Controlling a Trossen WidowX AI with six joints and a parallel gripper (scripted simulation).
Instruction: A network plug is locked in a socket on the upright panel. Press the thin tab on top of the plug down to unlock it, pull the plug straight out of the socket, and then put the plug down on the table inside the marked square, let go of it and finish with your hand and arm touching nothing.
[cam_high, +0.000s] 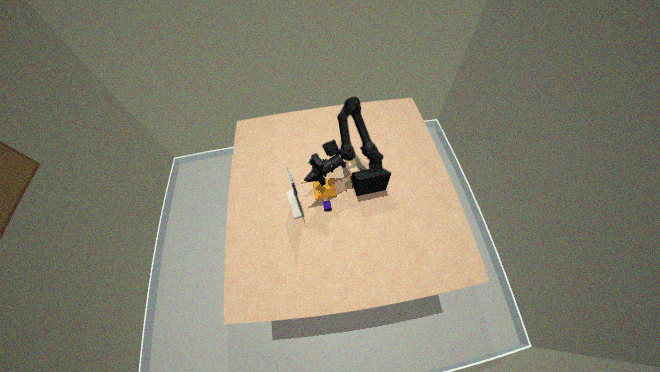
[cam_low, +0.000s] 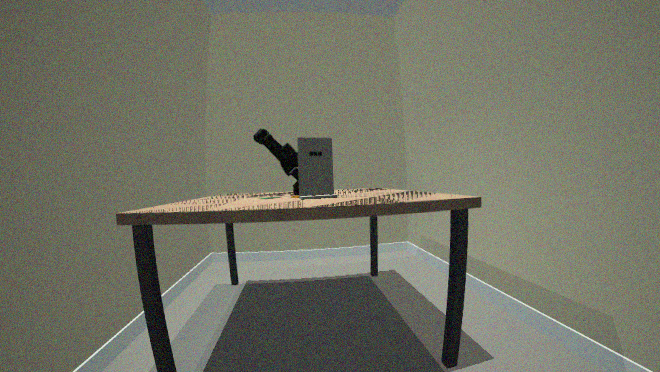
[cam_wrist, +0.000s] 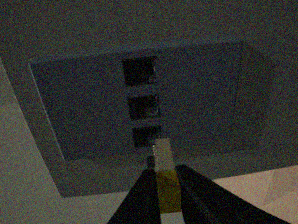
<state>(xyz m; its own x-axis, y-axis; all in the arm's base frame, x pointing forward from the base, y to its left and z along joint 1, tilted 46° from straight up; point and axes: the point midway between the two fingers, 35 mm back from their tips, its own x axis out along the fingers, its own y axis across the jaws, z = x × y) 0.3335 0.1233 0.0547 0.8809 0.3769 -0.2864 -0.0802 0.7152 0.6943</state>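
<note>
The orange marked square lies 9 cm behind my gripper tip, 6 cm to the right of it and 20 cm below it. Also, from my gripper tip: upright grey panel (7 cm ahead, 1 cm to the left, 7 cm below); then yellow plug (right at my gripper tip).
</note>
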